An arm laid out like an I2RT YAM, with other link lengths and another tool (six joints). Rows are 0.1 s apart.
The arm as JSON. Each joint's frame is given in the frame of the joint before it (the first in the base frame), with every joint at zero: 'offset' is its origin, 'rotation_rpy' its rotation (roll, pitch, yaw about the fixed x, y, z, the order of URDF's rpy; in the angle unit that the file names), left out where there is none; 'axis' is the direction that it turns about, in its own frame. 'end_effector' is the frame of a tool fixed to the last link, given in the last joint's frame.
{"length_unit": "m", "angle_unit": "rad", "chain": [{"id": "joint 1", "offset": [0.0, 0.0, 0.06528], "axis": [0.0, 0.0, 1.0]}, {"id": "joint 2", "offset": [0.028, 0.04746, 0.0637], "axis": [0.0, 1.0, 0.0]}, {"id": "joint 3", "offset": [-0.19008, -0.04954, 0.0], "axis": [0.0, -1.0, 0.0]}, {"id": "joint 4", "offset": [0.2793, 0.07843, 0.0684], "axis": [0.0, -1.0, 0.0]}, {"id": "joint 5", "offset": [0.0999, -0.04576, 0.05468], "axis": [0.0, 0.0, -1.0]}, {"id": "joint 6", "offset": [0.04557, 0.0, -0.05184], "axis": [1.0, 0.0, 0.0]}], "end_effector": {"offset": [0.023, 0.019, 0.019], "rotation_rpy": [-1.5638, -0.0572, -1.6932]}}
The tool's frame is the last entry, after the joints.
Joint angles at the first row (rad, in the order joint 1, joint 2, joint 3, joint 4, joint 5, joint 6):
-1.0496 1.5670 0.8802 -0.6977 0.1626 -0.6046
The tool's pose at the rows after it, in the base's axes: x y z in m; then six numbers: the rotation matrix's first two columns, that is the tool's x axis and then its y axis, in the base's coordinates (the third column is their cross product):
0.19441 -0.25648 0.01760 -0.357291 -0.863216 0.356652 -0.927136 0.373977 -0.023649
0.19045 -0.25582 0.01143 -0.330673 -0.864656 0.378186 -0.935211 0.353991 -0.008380
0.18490 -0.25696 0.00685 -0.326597 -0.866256 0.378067 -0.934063 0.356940 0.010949
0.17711 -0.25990 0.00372 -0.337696 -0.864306 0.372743 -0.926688 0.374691 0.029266
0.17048 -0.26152 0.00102 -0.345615 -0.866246 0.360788 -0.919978 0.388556 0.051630
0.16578 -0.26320 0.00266 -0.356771 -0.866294 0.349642 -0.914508 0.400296 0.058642
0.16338 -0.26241 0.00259 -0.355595 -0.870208 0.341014 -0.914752 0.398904 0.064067
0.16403 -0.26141 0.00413 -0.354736 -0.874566 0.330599 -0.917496 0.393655 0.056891
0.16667 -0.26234 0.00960 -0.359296 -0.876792 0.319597 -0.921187 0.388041 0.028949
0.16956 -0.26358 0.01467 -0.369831 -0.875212 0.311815 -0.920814 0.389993 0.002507
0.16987 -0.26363 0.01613 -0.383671 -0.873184 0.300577 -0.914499 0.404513 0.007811
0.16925 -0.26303 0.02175 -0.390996 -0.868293 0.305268 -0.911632 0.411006 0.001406
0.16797 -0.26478 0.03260 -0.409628 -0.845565 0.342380 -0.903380 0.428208 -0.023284
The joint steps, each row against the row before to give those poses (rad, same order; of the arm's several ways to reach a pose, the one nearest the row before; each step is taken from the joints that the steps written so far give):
-0.0126 0.0014 -0.0334 0.0207 0.0108 -0.0287
-0.0052 -0.0010 -0.0248 0.0325 0.0224 -0.0313
-0.0150 0.0121 -0.0037 0.0038 0.0103 -0.0141
-0.0249 0.0120 0.0022 -0.0061 0.0069 -0.0069
-0.0204 0.0157 0.0083 -0.0165 0.0048 -0.0054
-0.0172 -0.0006 0.0072 -0.0203 -0.0045 -0.0031
-0.0070 -0.0021 -0.0017 -0.0089 -0.0039 -0.0077
0.0000 -0.0056 -0.0001 -0.0071 -0.0136 -0.0038
-0.0001 -0.0148 0.0041 -0.0060 -0.0284 -0.0031
0.0015 -0.0118 0.0054 -0.0046 -0.0235 0.0067
0.0003 0.0066 0.0134 -0.0210 -0.0031 0.0168
-0.0010 -0.0263 -0.0051 -0.0141 0.0001 0.0062
-0.0023 -0.0603 -0.0208 0.0027 0.0157 0.0153

